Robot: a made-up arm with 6 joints.
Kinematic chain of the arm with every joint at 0, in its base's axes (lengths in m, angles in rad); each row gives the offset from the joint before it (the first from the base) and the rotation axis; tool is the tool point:
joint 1: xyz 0 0 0.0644 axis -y
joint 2: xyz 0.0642 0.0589 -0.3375 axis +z
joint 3: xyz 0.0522 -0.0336 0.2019 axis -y
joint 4: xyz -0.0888 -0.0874 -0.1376 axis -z
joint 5: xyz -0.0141 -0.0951 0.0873 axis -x
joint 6: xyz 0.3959 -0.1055 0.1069 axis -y
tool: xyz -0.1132 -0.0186 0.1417
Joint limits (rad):
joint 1: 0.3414..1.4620
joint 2: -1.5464..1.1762
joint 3: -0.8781..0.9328
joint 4: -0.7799..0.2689
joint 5: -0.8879..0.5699
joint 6: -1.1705..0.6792
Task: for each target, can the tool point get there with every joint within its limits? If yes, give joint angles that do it. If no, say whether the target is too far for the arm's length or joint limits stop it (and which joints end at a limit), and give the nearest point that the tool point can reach.
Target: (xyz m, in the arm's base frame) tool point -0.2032 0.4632 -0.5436
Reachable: no: joint limits stop it (at a limit: joint 1, joint 2, joint 3, joint 4) | nearest point -0.1403 0.0642 -0.3301 | short by 0.457 m
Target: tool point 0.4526 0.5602 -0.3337
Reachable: no: joint limits stop it (at a limit: joint 1, joint 2, joint 4, joint 5, joint 6) | nearest point 0.4303 0.4550 -0.2618 | short by 0.129 m
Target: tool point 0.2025 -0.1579 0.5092
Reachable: yes | joints 1.2828 0.1742 -0.6659 0.1445 0.3375 -0.3384
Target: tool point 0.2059 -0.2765 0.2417
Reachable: yes | joints 0.7243 -0.0531 0.5531 -0.3607 -0.6141 0.5097
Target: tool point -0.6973 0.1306 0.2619
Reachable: no: joint limits stop it (at a limit: joint 1, joint 2, joint 3, joint 4) | nearest point -0.4660 -0.0113 0.1292 | short by 0.302 m
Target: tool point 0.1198 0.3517 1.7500
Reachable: no: too far | nearest point 0.1527 0.1218 0.7957 | short by 0.982 m
